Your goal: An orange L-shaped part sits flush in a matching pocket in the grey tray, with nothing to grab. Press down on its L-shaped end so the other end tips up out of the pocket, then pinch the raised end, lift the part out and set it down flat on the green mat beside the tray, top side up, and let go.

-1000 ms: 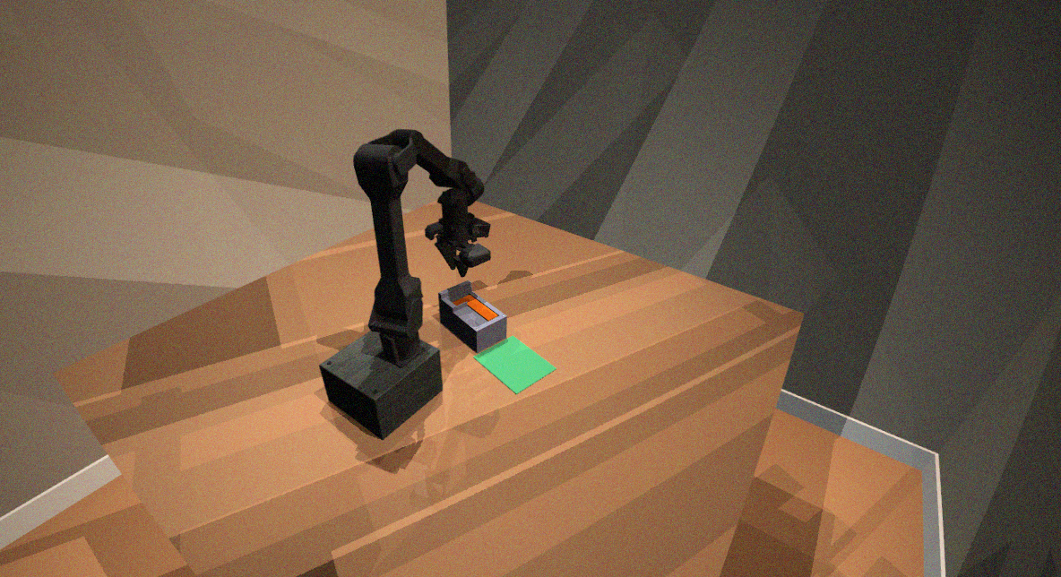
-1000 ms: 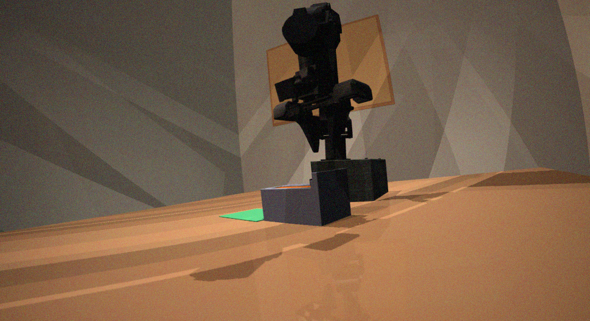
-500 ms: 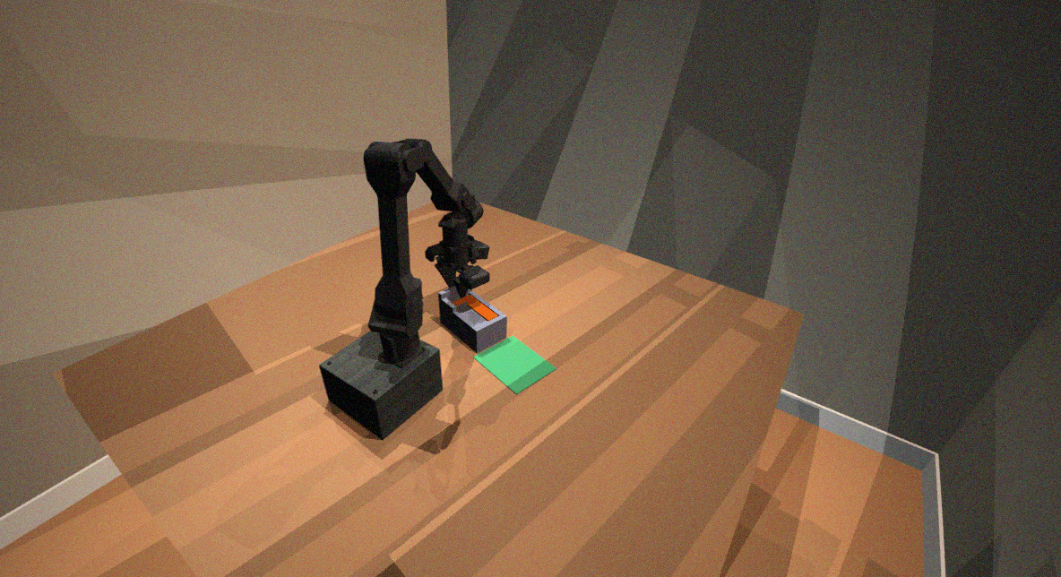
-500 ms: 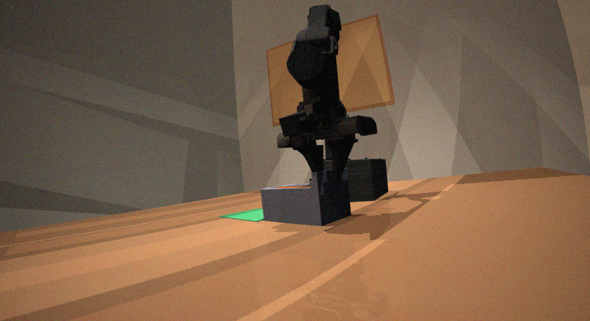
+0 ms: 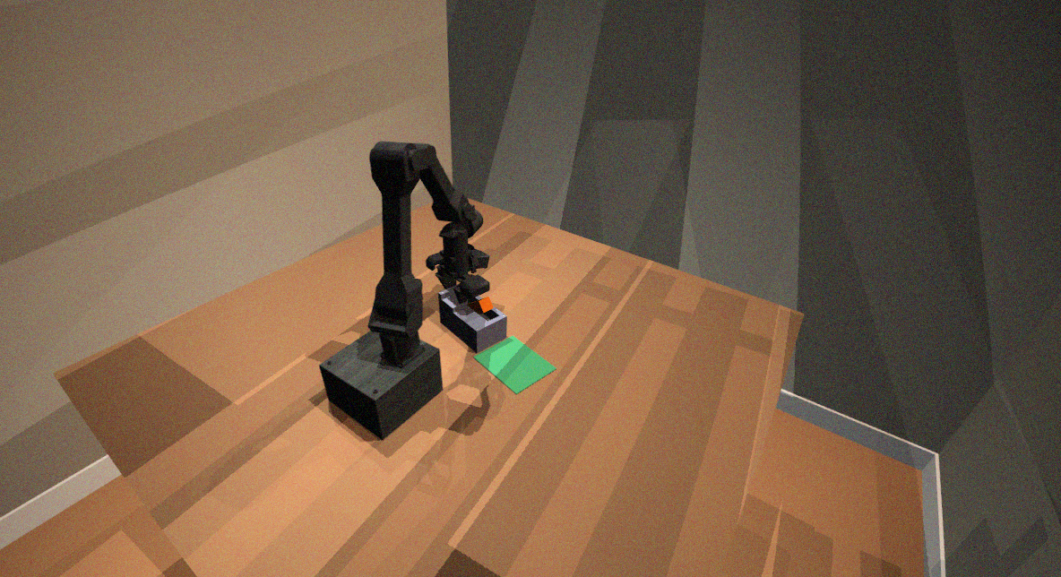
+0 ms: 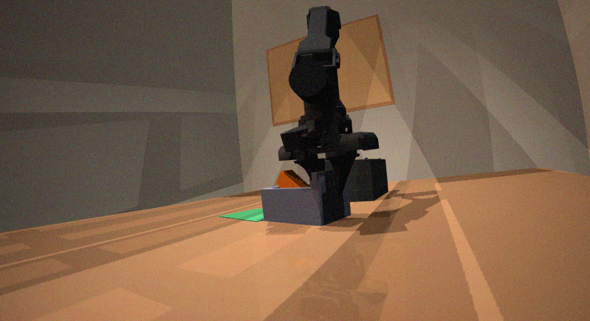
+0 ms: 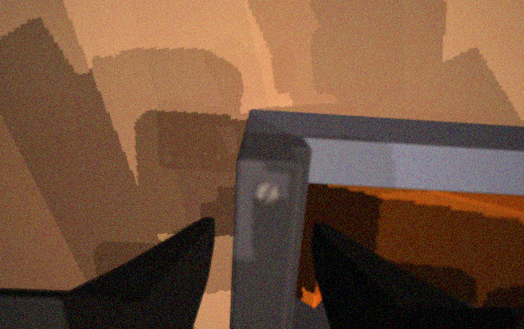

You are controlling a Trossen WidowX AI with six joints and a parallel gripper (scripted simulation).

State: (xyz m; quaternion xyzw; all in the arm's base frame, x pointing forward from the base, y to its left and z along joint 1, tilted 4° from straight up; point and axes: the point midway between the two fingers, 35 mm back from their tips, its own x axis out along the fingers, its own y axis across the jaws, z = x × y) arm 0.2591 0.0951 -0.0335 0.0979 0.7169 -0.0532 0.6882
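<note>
The orange L-shaped part lies 10 mm behind my gripper tip and 40 mm to the right of it. Also, from my gripper tip: green mat 50 mm behind, 220 mm to the right, 60 mm below.
</note>
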